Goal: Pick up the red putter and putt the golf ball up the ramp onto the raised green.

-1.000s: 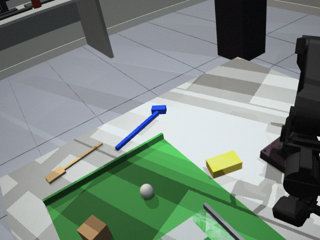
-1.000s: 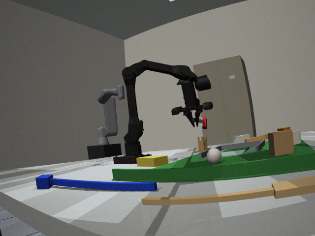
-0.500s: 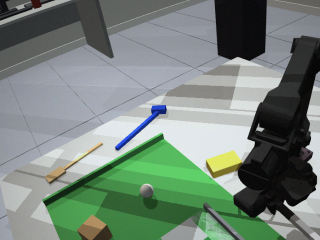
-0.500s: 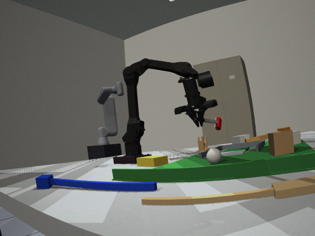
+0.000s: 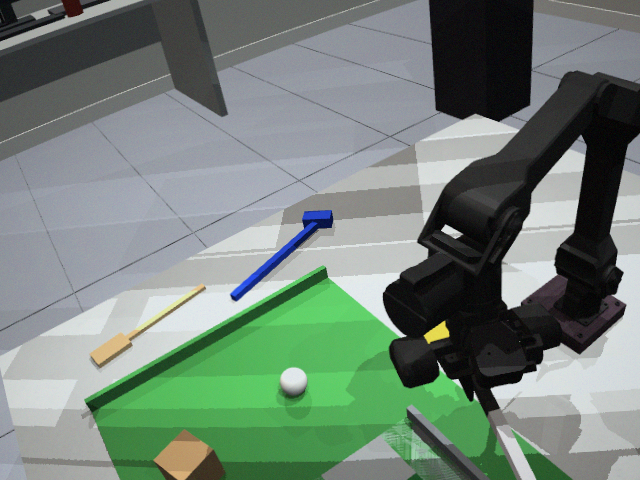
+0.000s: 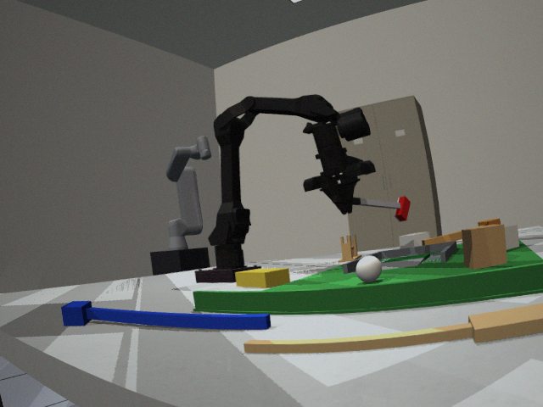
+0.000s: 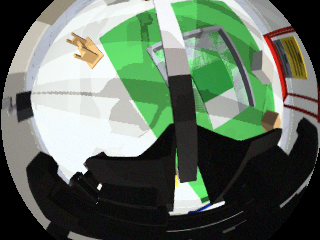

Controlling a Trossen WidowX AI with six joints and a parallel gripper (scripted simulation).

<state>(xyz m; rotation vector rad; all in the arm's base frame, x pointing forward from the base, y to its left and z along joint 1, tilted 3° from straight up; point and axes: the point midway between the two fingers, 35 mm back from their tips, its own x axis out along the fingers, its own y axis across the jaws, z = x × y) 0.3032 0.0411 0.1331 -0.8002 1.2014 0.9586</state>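
The yellow block lies 180 mm to the right of my gripper tip, 130 mm behind it and 110 mm below it. The rest, counted from my gripper tip: green mat: 170 mm ahead, 120 mm below, 90 mm to the right; red putter: 110 mm to the left, 40 mm ahead, 10 mm above; grey frame: 130 mm ahead, 120 mm below, 30 mm to the left.
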